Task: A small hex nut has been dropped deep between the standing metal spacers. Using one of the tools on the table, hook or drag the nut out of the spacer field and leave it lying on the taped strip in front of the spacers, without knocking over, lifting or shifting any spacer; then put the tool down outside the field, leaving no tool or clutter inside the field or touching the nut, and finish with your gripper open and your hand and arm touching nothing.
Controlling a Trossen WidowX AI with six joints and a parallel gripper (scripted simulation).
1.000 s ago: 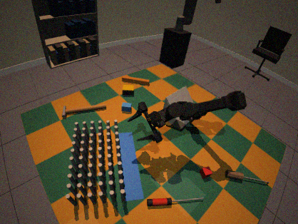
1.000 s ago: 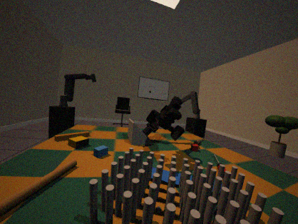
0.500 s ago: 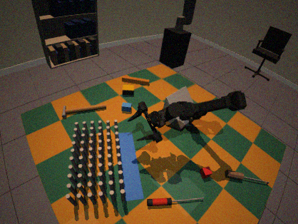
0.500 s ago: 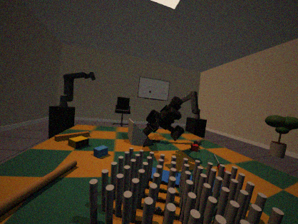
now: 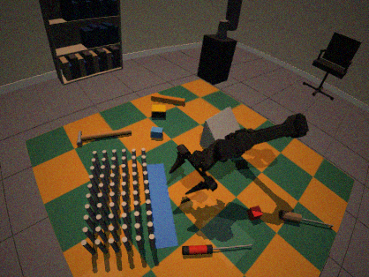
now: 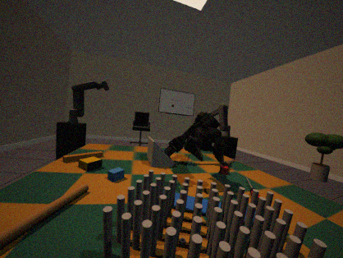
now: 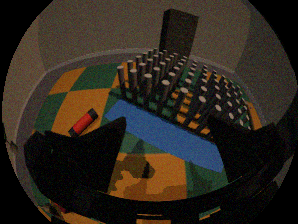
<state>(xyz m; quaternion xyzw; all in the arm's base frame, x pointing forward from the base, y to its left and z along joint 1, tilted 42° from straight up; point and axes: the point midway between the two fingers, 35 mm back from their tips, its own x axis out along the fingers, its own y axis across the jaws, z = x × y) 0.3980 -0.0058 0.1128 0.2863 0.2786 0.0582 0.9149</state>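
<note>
Right now my gripper tip is 460 mm to the right of the thin hook tool, 370 mm past it and 130 mm above it. The rest, counted from my gripper tip: blue taped strip: 140 mm below, 50 mm to the right, 40 mm ahead; red cube: 250 mm to the left, 210 mm behind, 120 mm below; blue cube: 350 mm to the right, 180 mm behind, 120 mm below.
</note>
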